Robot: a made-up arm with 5 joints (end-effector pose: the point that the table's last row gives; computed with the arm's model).
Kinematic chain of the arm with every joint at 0, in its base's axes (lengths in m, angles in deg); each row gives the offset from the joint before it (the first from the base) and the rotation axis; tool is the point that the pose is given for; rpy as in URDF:
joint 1: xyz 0 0 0.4 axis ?
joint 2: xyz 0 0 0 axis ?
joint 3: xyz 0.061 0 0.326 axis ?
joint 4: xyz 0.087 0 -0.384 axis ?
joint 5: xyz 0.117 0 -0.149 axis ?
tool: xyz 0 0 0 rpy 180 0 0
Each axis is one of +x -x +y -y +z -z.
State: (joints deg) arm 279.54 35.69 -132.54 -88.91 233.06
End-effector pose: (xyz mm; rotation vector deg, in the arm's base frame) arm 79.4 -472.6 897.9 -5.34 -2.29 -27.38
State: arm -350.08 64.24 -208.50 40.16 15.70
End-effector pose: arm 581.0 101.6 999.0 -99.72 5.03 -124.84
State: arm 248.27 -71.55 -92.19 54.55 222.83
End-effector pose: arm 60.6 152.0 1113.5 72.92 16.46 -59.49
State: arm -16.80 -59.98 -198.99 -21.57 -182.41
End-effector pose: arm -737.5 222.7 461.7 -12.64 -100.11 -13.99
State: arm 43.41 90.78 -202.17 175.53 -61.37
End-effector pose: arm 412.6 390.3 385.4 -88.48 -114.85 89.72
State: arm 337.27 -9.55 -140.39 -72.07 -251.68
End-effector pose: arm -58.6 24.5 1139.9 19.45 -42.73 -89.73
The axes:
joint 1: +z
joint 2: +y
joint 3: +y
joint 4: +y
joint 5: -z

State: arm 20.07 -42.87 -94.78 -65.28 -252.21
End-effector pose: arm -139.5 -51.0 1114.5 17.11 -16.44 -51.42
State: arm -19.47 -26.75 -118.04 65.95 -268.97
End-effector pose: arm 213.9 -75.6 1168.4 -64.69 93.25 -75.68
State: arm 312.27 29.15 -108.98 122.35 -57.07
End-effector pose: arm 397.5 -437.3 483.9 -142.17 -11.61 33.86
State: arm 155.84 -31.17 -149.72 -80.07 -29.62
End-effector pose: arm 342.2 -153.5 1001.0 -3.98 83.46 -44.28
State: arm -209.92 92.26 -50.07 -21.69 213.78
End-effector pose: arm -162.4 93.4 -197.3 -149.89 93.11 -31.89
